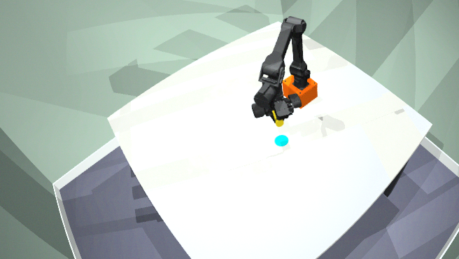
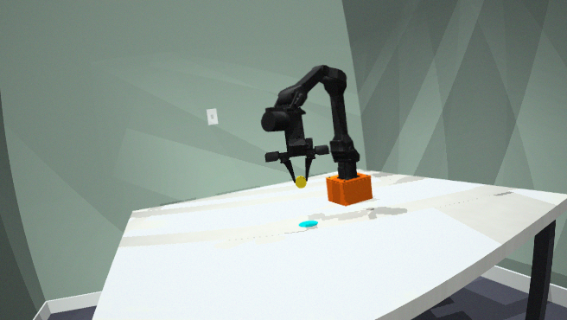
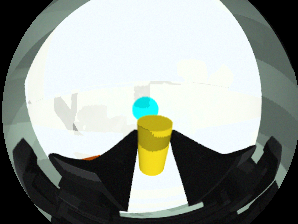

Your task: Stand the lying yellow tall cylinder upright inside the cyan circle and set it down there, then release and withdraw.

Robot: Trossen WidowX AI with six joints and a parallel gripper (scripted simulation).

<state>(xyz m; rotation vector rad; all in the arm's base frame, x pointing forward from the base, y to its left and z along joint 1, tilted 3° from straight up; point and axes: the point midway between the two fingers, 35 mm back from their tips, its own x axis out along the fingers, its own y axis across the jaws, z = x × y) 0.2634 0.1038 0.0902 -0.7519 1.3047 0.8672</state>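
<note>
Now: gripper tip 14 cm above the cyan circle, 1 cm to the left of it and 1 cm past it. From my gripper tip the other things lie so: yellow tall cylinder (2 cm to the right, 1 cm behind).
</note>
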